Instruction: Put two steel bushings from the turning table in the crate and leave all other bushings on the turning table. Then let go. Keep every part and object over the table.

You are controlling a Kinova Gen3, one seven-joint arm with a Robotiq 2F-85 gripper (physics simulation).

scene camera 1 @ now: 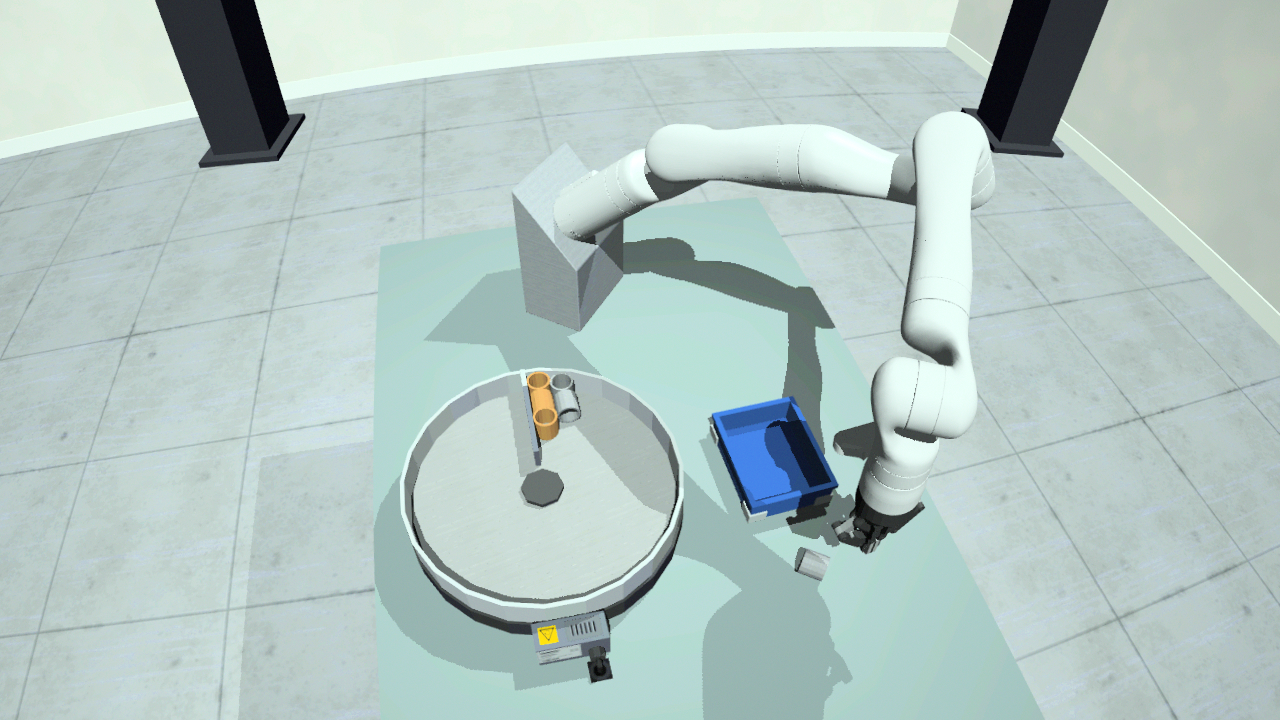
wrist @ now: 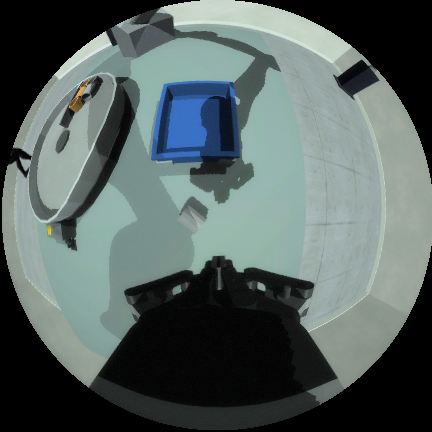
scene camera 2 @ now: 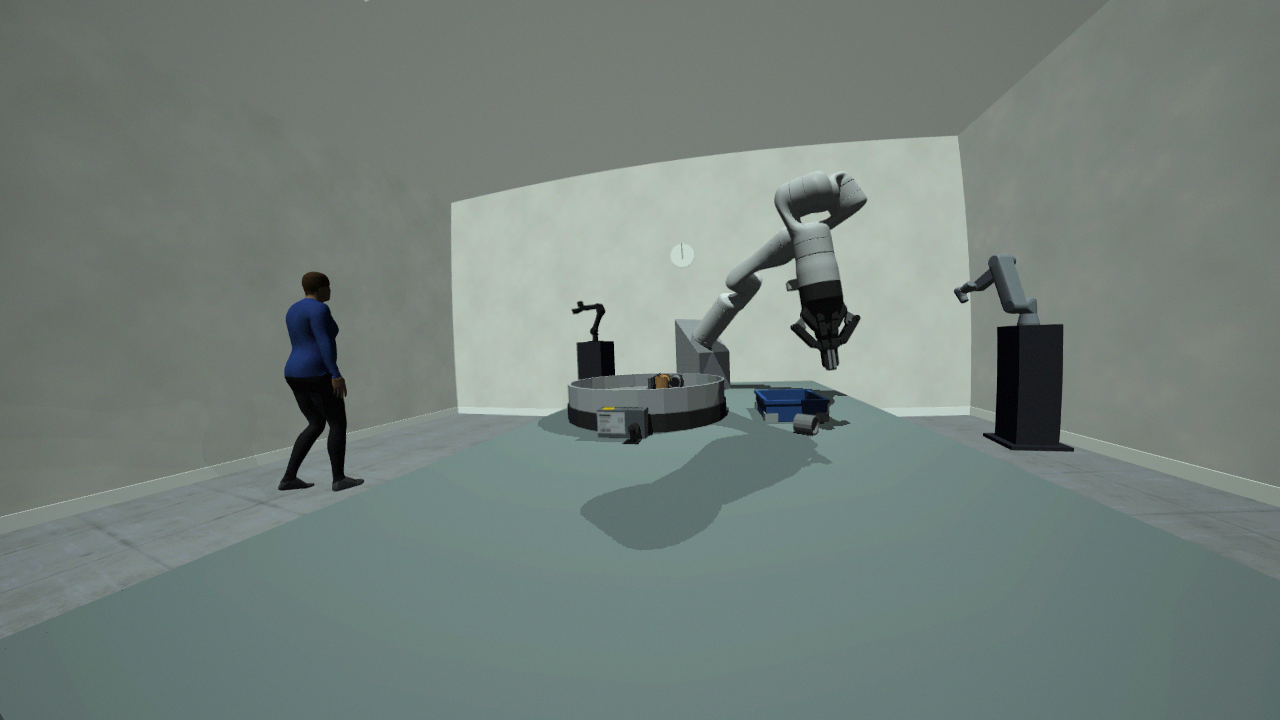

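Pixels of known places: gripper, fingertip midpoint: (scene camera 1: 866, 547) (wrist: 218, 263) (scene camera 2: 831, 369); arm's base, link origin: (scene camera 1: 573, 217) (scene camera 2: 702, 338).
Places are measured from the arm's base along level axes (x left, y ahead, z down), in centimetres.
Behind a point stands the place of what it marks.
A steel-grey bushing (scene camera 1: 812, 564) {y 61.4, x 34.6, z 17.1 cm} (scene camera 2: 805, 424) {y 62.7, x 35.1, z 18.3 cm} (wrist: 192, 219) {y 60.6, x 35.6, z 16.8 cm} lies on its side on the green table top, near the crate's front right corner. The blue crate (scene camera 1: 756, 414) {y 32.8, x 30.5, z 17.4 cm} (scene camera 2: 784, 409) {y 50.6, x 31.0, z 17.8 cm} (wrist: 161, 120) {y 43.6, x 25.8, z 16.8 cm} has no bushing in it. The turning table (scene camera 1: 617, 587) {y 65.7, x 6.0, z 11.8 cm} (scene camera 2: 644, 398) {y 67.1, x 3.0, z 13.2 cm} (wrist: 109, 142) {y 49.2, x 16.1, z 15.6 cm} holds two orange bushings (scene camera 1: 542, 402) {y 33.7, x -5.0, z 11.5 cm} (wrist: 79, 97) {y 34.8, x -3.6, z 12.8 cm} and grey bushing shapes (scene camera 1: 567, 402) {y 33.8, x -1.0, z 11.6 cm} (wrist: 89, 91) {y 34.0, x 0.7, z 12.7 cm} beside them, near its back rim; how many grey ones is hard to tell. My gripper (scene camera 1: 868, 542) {y 63.9, x 39.7, z 7.6 cm} (scene camera 2: 830, 361) {y 63.9, x 39.7, z 7.6 cm} (wrist: 218, 263) {y 63.9, x 39.7, z 7.6 cm} is shut and empty, above the table to the right of the loose bushing.
A grey divider (scene camera 1: 535, 434) {y 40.2, x -5.8, z 11.3 cm} runs inward from the turning table's back rim beside the orange bushings. A grey box (scene camera 1: 570, 637) {y 71.5, x -0.5, z 14.8 cm} (scene camera 2: 622, 421) {y 72.5, x 0.3, z 17.1 cm} is at the turning table's front. The arm's pedestal (scene camera 1: 559, 268) {y 7.3, x -2.7, z 6.1 cm} stands behind. A person (scene camera 2: 311, 358) stands on the floor at the left.
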